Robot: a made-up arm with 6 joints.
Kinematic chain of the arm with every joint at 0, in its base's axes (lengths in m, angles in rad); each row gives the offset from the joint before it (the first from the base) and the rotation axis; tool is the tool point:
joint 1: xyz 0 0 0.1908 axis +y
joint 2: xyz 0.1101 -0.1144 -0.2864 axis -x
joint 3: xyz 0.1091 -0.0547 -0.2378 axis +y
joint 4: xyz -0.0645 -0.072 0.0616 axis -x
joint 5: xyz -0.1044 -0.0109 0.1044 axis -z
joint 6: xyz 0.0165 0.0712 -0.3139 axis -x
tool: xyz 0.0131 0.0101 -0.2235
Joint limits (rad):
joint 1: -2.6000..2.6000
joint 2: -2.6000..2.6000
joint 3: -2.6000..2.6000
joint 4: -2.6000..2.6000
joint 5: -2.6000..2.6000
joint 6: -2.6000..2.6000
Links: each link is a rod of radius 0.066 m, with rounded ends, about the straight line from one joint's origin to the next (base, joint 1, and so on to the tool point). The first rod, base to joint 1, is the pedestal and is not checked.
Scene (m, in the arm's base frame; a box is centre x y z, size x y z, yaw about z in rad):
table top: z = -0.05
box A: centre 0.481 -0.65 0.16 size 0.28 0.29 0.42 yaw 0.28
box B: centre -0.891 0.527 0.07 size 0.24 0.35 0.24 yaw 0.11
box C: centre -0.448 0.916 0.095 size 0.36 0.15 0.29 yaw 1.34
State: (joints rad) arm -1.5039 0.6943 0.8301 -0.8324 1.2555 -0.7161
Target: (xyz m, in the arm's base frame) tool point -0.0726 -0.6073 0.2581
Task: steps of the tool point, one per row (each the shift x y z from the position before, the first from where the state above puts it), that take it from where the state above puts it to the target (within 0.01 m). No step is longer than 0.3 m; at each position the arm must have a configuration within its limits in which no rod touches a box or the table.
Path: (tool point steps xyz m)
1: -0.0120 -0.0679 0.1473
2: -0.0566 -0.0693 0.1665
3: -0.1145 -0.0636 0.1644
4: -0.1730 -0.0522 0.1358
5: -0.2199 -0.0370 0.0825
6: 0.0630 -0.1452 -0.1954
7: -0.0295 -0.0649 -0.2197
8: -0.1016 0.0244 -0.1858
9: -0.1300 0.1025 -0.1155

